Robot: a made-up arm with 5 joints.
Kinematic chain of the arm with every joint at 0, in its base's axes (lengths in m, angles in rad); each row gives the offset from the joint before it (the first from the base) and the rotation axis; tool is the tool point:
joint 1: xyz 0 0 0.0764 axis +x
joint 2: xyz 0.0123 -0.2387 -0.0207 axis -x
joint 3: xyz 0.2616 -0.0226 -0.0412 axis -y
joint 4: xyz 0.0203 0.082 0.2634 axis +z
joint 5: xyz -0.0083 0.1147 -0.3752 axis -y
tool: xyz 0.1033 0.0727 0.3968
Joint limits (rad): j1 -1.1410..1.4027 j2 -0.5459..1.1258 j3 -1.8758..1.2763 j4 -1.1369..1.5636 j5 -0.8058..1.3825
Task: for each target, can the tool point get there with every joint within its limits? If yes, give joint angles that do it. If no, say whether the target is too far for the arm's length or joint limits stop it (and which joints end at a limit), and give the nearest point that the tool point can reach.
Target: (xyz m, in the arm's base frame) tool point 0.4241 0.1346 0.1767
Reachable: yes | joints -0.4843 -0.0077 -0.5079 0.7046 -0.1959
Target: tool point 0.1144 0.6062 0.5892
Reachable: no: joint limits stop it (at a limit: joint 1, joint 2, joint 5) | nearest point 0.1934 0.2644 0.4021 | short by 0.398 m
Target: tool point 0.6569 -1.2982 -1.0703
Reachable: no: too far | nearest point 0.3817 -0.5088 -0.3731 | short by 1.089 m
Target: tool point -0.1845 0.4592 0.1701
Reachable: no: joint limits stop it (at a limit: joint 1, joint 5) | nearest point 0.0017 0.2939 0.0553 | short by 0.274 m
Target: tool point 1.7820 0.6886 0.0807
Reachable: no: too far | nearest point 0.6633 0.2100 -0.0836 | short by 1.228 m
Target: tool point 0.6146 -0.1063 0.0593
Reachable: yes | joints 0.4740 0.0896 -0.6428 -0.8343 0.0541
